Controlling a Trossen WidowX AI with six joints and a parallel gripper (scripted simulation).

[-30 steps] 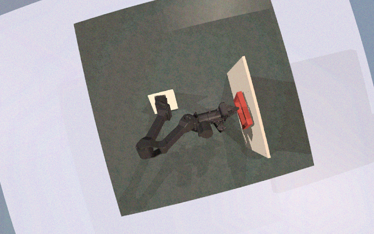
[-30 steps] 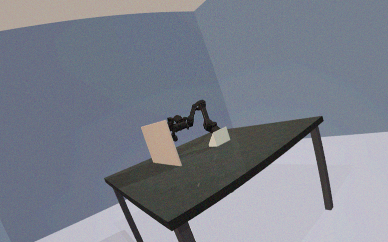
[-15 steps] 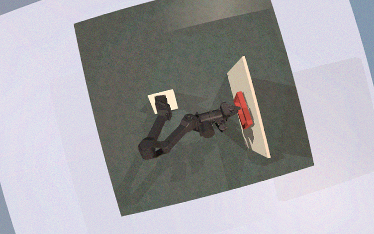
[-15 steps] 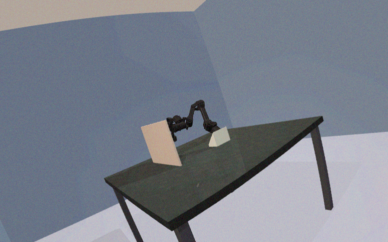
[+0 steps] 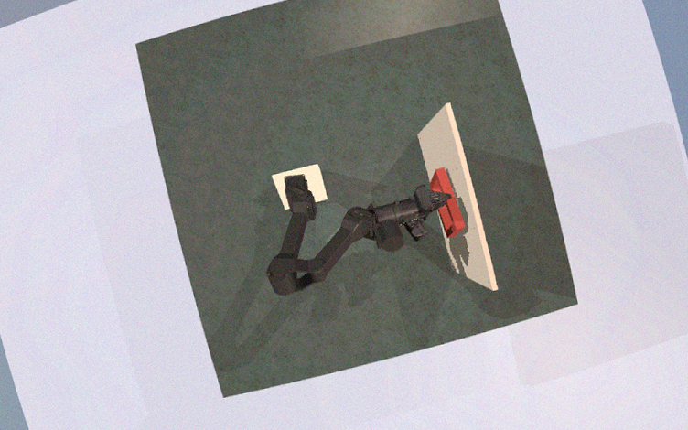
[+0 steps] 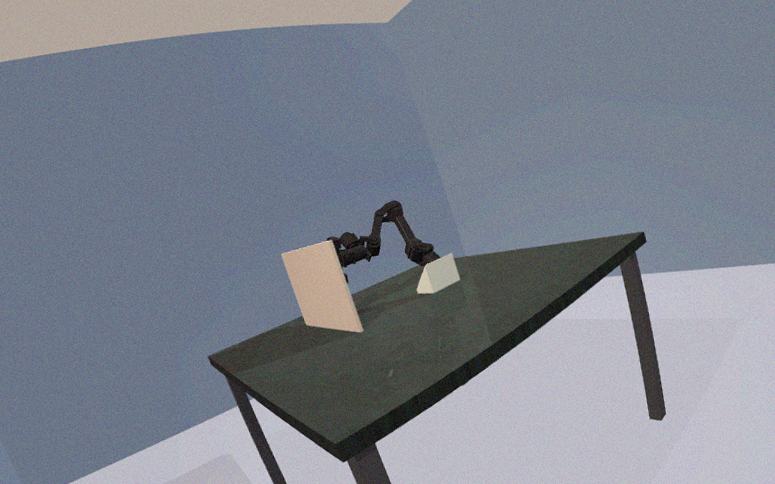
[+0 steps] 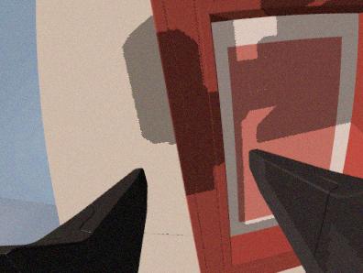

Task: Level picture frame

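Now: the picture frame 10 mm ahead of my gripper tip, 10 mm to the right of it and 50 mm below it. Round my gripper tip: beige wall panel: 20 mm ahead, 70 mm below.
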